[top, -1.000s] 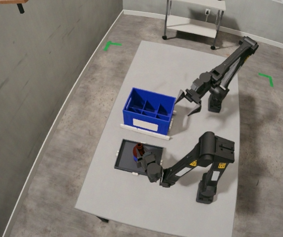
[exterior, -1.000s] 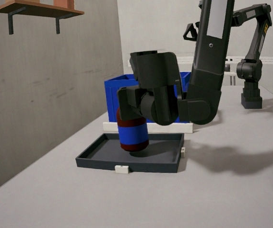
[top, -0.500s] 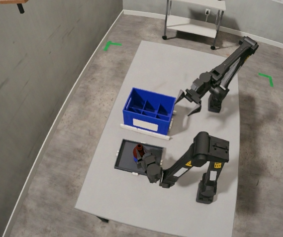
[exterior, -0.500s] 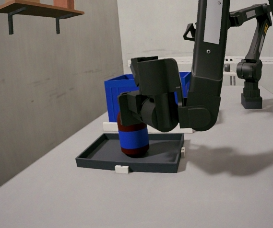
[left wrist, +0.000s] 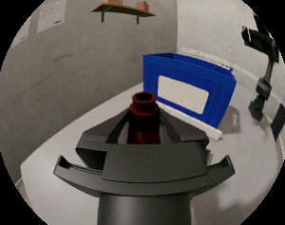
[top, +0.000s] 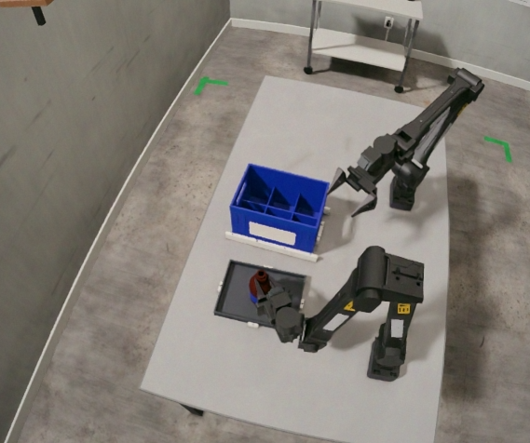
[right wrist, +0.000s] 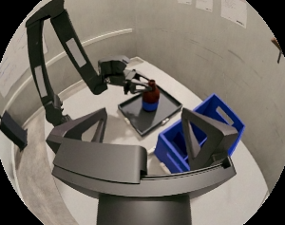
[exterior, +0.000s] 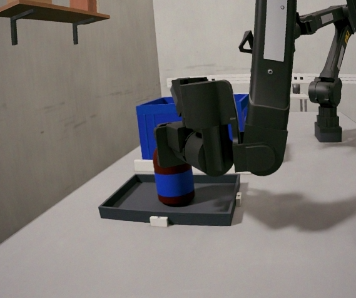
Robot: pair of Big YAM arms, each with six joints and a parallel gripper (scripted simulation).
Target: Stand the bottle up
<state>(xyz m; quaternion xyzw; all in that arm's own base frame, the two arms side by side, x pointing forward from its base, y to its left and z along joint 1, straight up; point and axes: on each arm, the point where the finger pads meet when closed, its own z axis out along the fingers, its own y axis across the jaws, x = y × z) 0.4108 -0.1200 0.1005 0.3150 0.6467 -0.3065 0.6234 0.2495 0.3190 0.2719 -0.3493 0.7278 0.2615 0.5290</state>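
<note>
The bottle lies 5 cm below my left hand. Also, from my left hand: tray 13 cm below; blue crate 1 cm ahead, 28 cm to the right, 5 cm below.
</note>
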